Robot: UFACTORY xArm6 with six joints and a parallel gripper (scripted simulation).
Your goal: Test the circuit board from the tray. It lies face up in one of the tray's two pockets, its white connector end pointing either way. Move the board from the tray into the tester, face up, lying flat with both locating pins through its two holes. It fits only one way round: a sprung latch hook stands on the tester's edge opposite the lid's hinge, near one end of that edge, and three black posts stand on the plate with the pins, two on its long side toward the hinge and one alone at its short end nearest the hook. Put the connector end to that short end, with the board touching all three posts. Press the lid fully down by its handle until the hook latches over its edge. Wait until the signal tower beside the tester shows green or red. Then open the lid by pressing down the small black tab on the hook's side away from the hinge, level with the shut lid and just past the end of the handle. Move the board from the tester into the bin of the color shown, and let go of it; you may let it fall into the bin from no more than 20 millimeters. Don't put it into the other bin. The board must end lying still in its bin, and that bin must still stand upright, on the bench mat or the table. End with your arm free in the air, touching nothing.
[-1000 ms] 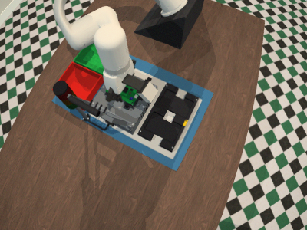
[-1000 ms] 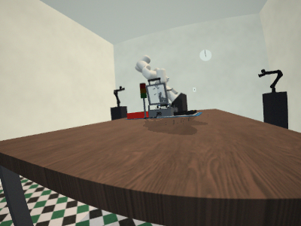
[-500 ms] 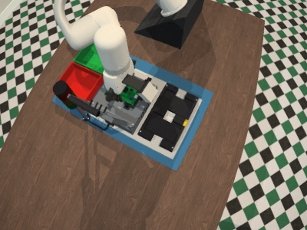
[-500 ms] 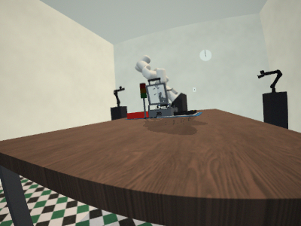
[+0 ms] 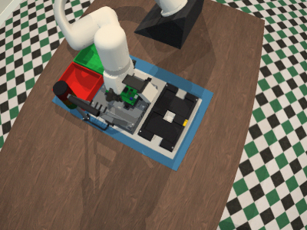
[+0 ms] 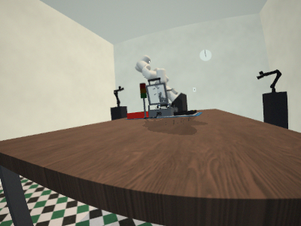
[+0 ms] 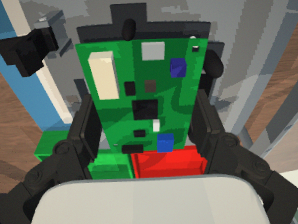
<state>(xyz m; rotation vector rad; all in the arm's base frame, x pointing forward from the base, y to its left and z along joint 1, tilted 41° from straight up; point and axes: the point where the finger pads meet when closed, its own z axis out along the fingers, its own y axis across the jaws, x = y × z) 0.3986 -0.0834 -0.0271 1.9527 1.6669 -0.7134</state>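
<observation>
The green circuit board lies right at my hand. Round my hand: black nest: 1 cm ahead, 1 cm to the left, 2 cm below; clear lid: 12 cm ahead, 2 cm to the right, 10 cm above; latch hook: 5 cm behind, 7 cm to the left.
</observation>
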